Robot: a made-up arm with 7 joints. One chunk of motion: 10 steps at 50 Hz.
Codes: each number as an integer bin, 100 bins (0 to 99) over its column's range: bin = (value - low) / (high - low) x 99, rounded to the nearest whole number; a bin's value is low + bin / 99 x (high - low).
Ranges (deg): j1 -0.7..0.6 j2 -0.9..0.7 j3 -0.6..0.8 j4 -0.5..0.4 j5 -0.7..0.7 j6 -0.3..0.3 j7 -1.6..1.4
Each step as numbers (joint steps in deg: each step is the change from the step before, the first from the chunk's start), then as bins.
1 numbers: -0.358 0.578 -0.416 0.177 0.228 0.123 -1.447
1 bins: 26 91 13 74 66 70 5
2 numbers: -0.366 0.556 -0.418 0.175 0.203 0.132 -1.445
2 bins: 25 90 13 74 64 71 5
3 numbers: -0.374 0.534 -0.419 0.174 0.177 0.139 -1.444
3 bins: 25 89 13 74 62 72 5
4 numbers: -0.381 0.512 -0.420 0.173 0.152 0.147 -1.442
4 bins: 24 87 13 74 60 74 5
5 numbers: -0.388 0.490 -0.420 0.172 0.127 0.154 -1.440
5 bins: 24 86 13 74 58 75 5
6 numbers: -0.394 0.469 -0.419 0.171 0.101 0.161 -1.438
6 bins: 23 85 13 74 57 76 5
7 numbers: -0.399 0.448 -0.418 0.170 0.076 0.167 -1.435
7 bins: 23 83 13 74 55 77 5
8 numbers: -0.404 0.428 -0.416 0.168 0.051 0.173 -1.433
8 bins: 23 82 13 73 53 78 6
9 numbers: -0.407 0.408 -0.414 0.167 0.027 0.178 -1.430
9 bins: 22 81 13 73 51 79 6
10 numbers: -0.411 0.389 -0.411 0.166 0.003 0.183 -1.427
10 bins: 22 80 13 73 50 80 6
